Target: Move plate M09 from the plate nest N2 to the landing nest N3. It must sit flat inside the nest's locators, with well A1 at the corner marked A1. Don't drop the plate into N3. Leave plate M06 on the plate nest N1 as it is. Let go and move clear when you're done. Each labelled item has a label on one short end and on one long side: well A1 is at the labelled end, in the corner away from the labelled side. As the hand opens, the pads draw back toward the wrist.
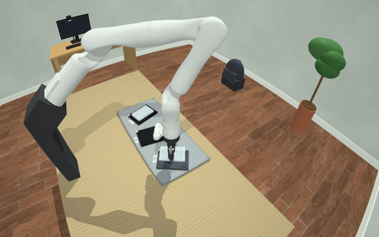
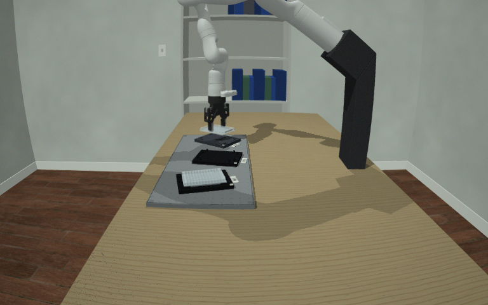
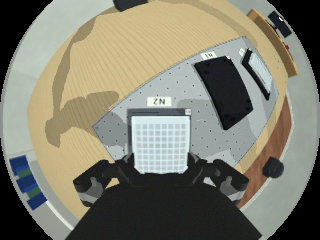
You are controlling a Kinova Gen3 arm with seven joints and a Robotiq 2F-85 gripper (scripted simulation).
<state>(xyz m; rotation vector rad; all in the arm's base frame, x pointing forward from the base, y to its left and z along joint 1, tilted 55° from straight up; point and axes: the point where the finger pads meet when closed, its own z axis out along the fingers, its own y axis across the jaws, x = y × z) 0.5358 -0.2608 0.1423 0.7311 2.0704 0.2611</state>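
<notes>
Now: the plate nest N2 6 cm below my hand. The rest, counted from my hand: black landing nest (21 cm to the left, 6 cm below, 2 cm ahead); then plate (1 cm below); then nest label (7 cm behind, 6 cm to the left, 6 cm below).
</notes>
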